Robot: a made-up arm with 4 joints.
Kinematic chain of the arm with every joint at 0, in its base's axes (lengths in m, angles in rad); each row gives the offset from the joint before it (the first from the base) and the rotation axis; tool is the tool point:
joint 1: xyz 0 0 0.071 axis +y
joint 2: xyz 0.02 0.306 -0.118 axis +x
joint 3: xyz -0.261 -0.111 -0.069 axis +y
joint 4: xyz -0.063 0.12 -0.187 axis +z
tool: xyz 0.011 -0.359 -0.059
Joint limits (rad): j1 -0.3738..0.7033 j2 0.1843..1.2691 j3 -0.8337..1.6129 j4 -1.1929..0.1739
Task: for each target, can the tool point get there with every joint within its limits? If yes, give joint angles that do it. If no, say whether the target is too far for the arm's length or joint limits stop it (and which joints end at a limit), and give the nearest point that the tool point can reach.
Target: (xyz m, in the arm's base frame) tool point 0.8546 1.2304 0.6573
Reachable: no: too far | nearest point 0.1386 0.4209 -0.4253 | short by 1.530 m
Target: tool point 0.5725 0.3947 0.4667
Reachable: no: joint limits stop it (at a limit: joint 1, joint 2, joint 3, joint 4) | nearest point -0.2387 0.1134 0.5166 | short by 0.860 m
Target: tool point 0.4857 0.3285 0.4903
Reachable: no: joint limits stop it (at a limit: joint 1, joint 2, joint 3, joint 4) | nearest point -0.2387 0.1134 0.5166 | short by 0.756 m
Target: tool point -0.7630 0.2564 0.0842
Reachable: yes | joints 0.5590 0.6199 0.3093 -0.9790
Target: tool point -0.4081 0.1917 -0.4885
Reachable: yes | joints -0.1432 0.7800 0.6870 -0.1682
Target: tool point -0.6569 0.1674 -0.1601
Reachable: yes | joints 0.2957 0.9613 0.9194 -0.4378
